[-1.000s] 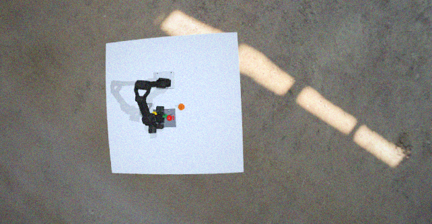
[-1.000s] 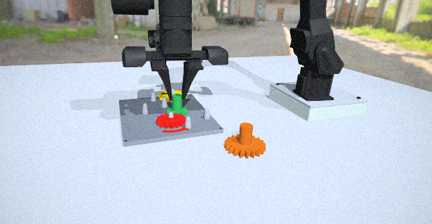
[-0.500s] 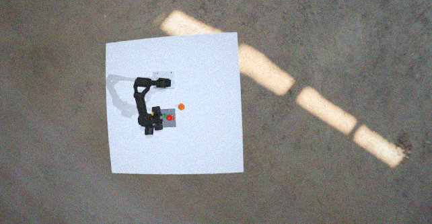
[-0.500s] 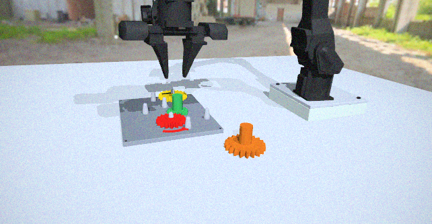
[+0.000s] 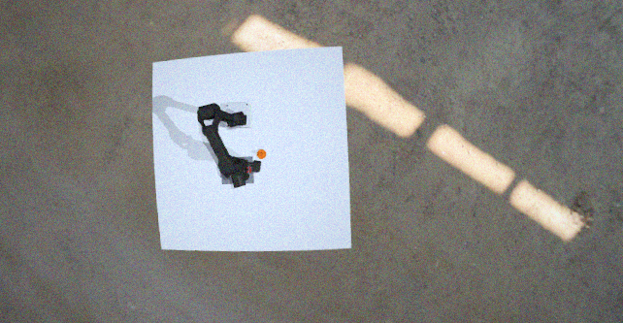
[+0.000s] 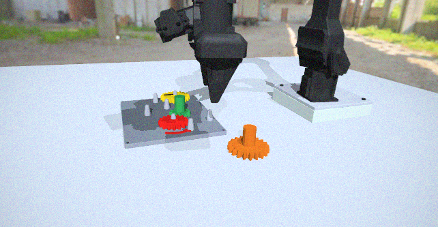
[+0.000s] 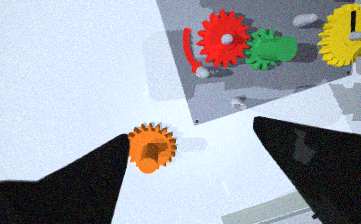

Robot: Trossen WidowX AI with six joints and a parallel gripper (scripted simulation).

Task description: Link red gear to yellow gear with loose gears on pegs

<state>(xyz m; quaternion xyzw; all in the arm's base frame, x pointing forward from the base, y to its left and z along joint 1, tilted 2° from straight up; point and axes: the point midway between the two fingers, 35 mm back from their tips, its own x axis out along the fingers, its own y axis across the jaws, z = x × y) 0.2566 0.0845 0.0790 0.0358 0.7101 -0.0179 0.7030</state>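
Now: gripper tip 50 mm past the large orange gear, 50 mm to the right of it and 60 mm above it. Also, from my gripper tip: red arrow (50 mm ahead, 20 mm to the right, 70 mm below); small green gear (40 mm ahead, 90 mm to the right, 60 mm below); red gear (60 mm ahead, 50 mm to the right, 70 mm below).
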